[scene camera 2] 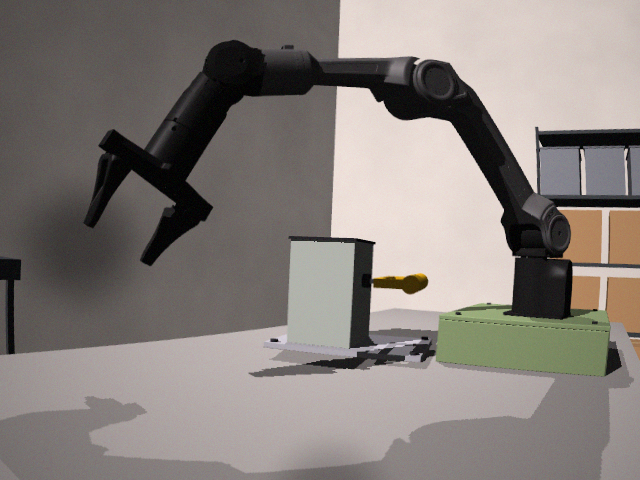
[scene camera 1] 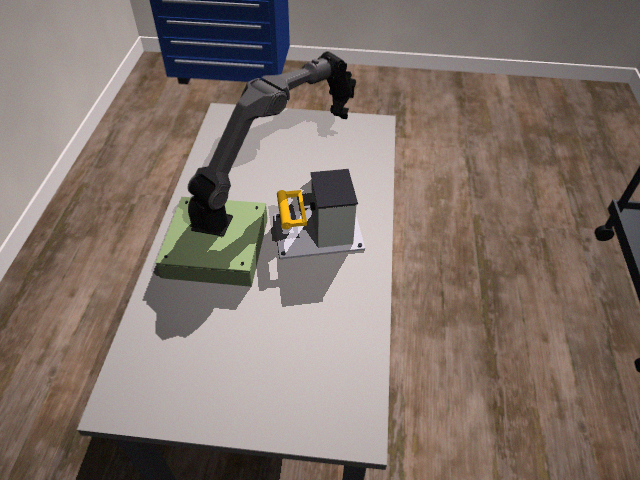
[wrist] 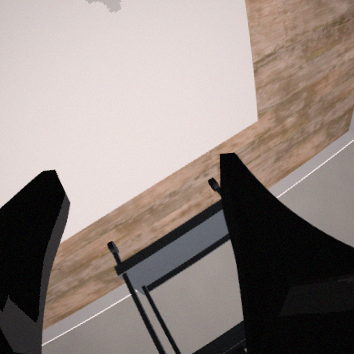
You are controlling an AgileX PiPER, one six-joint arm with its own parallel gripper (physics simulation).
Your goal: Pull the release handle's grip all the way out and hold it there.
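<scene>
The release handle's yellow grip point(scene camera 1: 284, 209) point(scene camera 2: 416, 283) sticks out level from the side of a pale grey-green housing point(scene camera 1: 336, 226) point(scene camera 2: 320, 294) with a dark lid, facing the arm's base. A short dark piece joins it to the housing. The housing stands on a light plate point(scene camera 1: 320, 252) point(scene camera 2: 276, 345). My gripper point(scene camera 1: 340, 113) point(scene camera 2: 118, 244) point(wrist: 137, 180) is open and empty, high above the table's far end in scene camera 1's view, well away from the grip and pointing obliquely down. The handle does not show in the wrist view.
The arm stands on a green block point(scene camera 1: 206, 259) point(scene camera 2: 516, 343) beside the handle, with a narrow gap between block and plate. Both stand on the table point(scene camera 1: 310, 361) point(scene camera 2: 206, 372) point(wrist: 125, 100). A blue drawer cabinet point(scene camera 1: 217, 54), a dark cart point(scene camera 1: 615, 211) point(wrist: 170, 236) and a shelf rack point(scene camera 2: 589, 200) stand beyond it.
</scene>
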